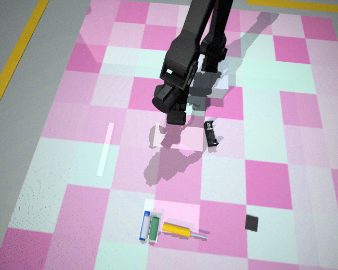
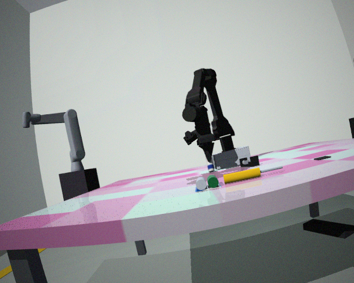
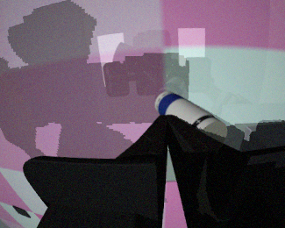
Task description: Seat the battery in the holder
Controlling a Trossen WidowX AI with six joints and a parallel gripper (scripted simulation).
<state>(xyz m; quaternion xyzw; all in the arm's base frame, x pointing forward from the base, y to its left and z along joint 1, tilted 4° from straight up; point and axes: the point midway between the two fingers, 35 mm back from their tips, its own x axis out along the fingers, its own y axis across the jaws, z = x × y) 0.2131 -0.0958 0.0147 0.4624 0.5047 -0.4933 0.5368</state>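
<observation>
Right now my gripper tip is 1 cm past the battery and 1 cm above it. The rest, counted from my gripper tip: yellow-handled screwdriver: 42 cm ahead, 11 cm to the left, 3 cm below.
</observation>
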